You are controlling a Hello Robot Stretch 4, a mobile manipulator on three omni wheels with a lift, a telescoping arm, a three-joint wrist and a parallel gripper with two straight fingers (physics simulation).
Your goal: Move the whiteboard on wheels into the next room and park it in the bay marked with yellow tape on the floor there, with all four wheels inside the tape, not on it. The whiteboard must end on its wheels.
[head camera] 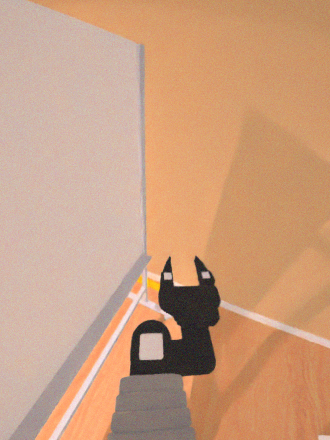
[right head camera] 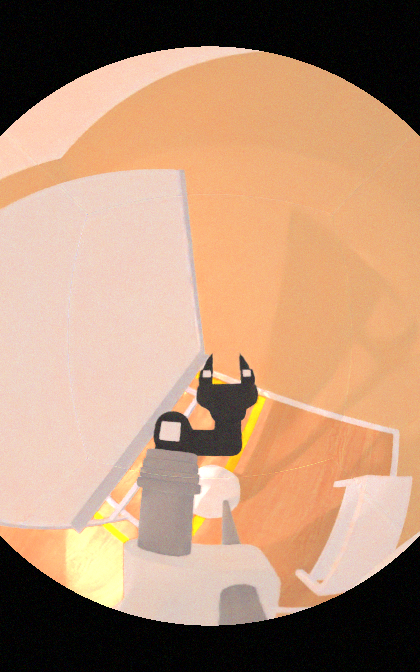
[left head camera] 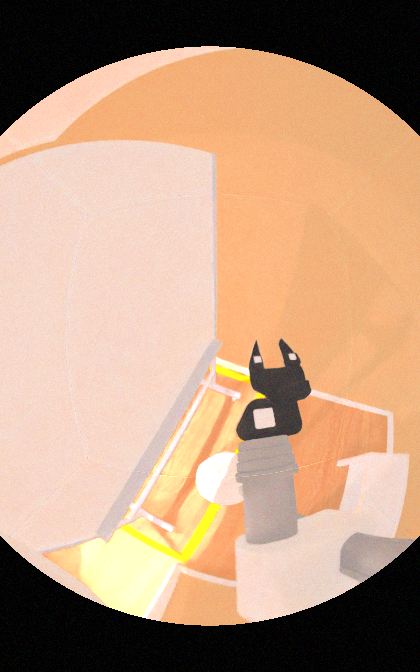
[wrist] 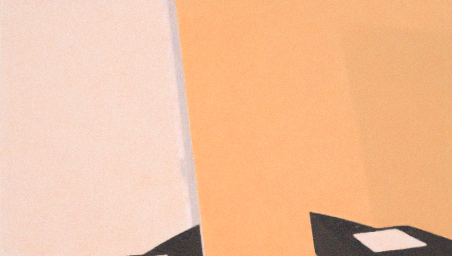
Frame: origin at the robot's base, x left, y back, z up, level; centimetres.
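Seen in the pictures: gripper, fingertip midpoint: (head camera: 182,258) (wrist: 256,238).
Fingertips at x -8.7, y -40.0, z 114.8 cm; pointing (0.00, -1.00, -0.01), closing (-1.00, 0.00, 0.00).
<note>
A point is followed by its place in that frame.
The whiteboard (head camera: 70,175) {x 19.6, y -49.1, z 134.7 cm} (left head camera: 140,300) (right head camera: 110,325) (wrist: 90,125) {x 14.0, y -60.3, z 127.0 cm} stands upright on its wheeled base, its large panel filling the left of the views. Yellow tape (head camera: 150,283) {x 0.6, y -102.7, z -2.7 cm} (left head camera: 201,531) (right head camera: 252,422) runs on the floor around the base. In the left head view, the far foot (left head camera: 225,391) and near foot (left head camera: 159,523) end inside the right tape line; the near foot lies close to the near line. The panel hides the left side, and the wheels are too small to judge. My gripper (head camera: 183,258) {x -8.7, y -40.0, z 114.8 cm} (left head camera: 269,342) (right head camera: 226,356) (wrist: 256,238) {x -8.7, y -40.0, z 114.8 cm} is open and empty, right of the panel's edge.
An orange wall (head camera: 225,125) {x -33.0, y -93.5, z 140.8 cm} (wrist: 280,125) {x -20.8, y -99.5, z 125.8 cm} rises behind the board, with a white skirting board (head camera: 275,322) {x -104.2, y -56.9, z 5.5 cm} at its foot. A white piece of furniture (left head camera: 375,490) (right head camera: 365,535) stands at the right. A white round disc (left head camera: 217,478) (right head camera: 218,492) shows beside my arm.
</note>
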